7 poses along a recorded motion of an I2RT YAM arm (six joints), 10 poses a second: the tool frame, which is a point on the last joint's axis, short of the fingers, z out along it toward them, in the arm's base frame.
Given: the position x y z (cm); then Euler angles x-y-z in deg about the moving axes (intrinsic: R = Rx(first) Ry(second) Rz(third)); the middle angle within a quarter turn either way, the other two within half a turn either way.
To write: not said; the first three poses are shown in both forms.
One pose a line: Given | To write
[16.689, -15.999, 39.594, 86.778, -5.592, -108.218] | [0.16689, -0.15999, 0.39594, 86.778, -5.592, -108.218]
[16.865, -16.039, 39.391, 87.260, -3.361, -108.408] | [0.16865, -0.16039, 0.39391, 87.260, -3.361, -108.408]
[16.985, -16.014, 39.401, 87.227, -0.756, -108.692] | [0.16985, -0.16014, 0.39401, 87.227, -0.756, -108.692]
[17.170, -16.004, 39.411, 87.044, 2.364, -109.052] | [0.17170, -0.16004, 0.39411, 87.044, 2.364, -109.052]
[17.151, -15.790, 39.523, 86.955, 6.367, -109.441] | [0.17151, -0.15790, 0.39523, 86.955, 6.367, -109.441]
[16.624, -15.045, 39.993, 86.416, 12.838, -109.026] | [0.16624, -0.15045, 0.39993, 86.416, 12.838, -109.026]
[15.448, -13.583, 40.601, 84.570, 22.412, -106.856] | [0.15448, -0.13583, 0.40601, 84.570, 22.412, -106.856]
